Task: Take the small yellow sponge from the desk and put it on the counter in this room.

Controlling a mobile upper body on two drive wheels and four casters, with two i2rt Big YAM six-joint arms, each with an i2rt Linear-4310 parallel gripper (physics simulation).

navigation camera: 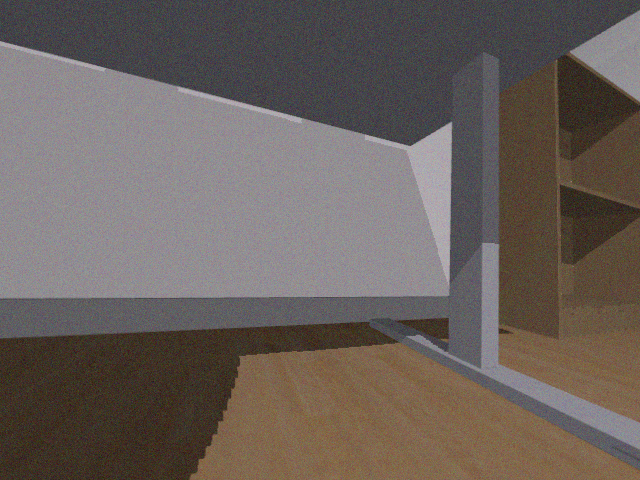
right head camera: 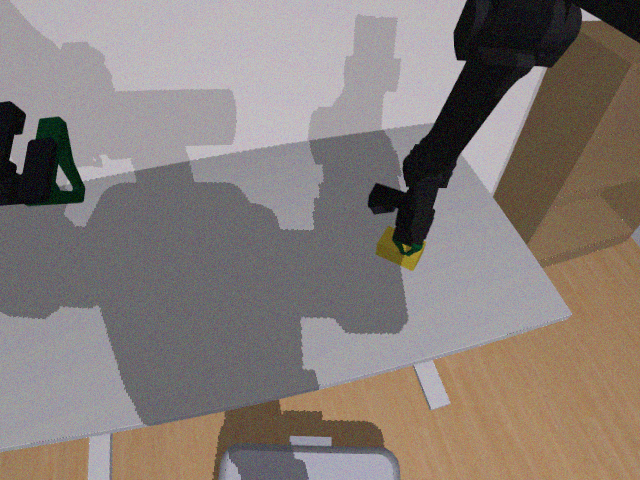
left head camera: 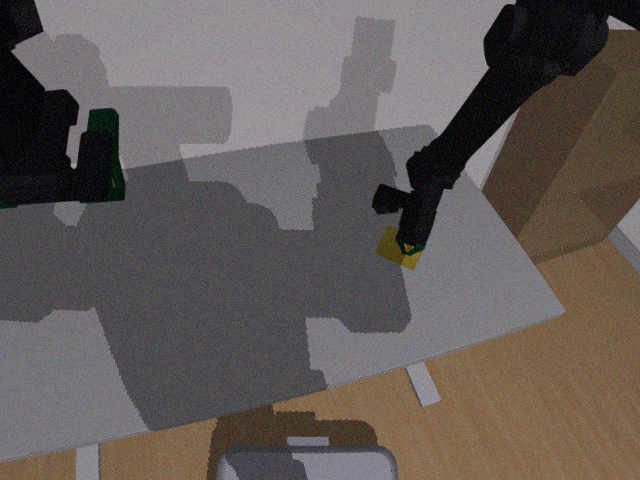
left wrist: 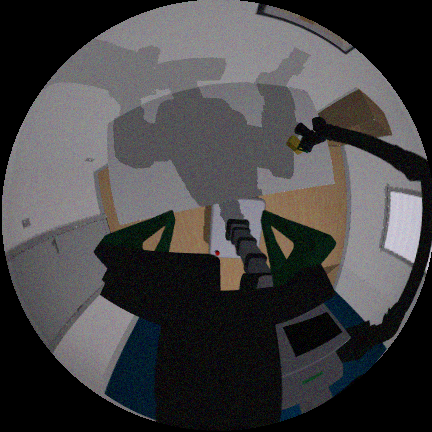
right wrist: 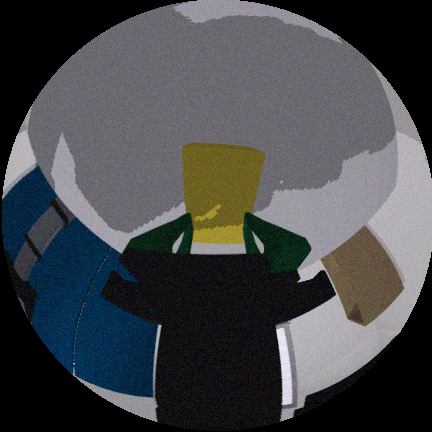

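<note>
The small yellow sponge is on the white desk. My right gripper points down at the sponge's near end. Its green fingers press against both sides of the sponge, so it is shut on it. Whether the sponge touches the desk top is hard to tell. My left gripper is open and empty, with its fingers wide apart. I cannot make out the counter in these views.
A brown shelf unit stands beyond the desk's right end. A grey desk leg rises from a long foot. A white rounded base is below the desk's near edge. A wall runs behind the desk.
</note>
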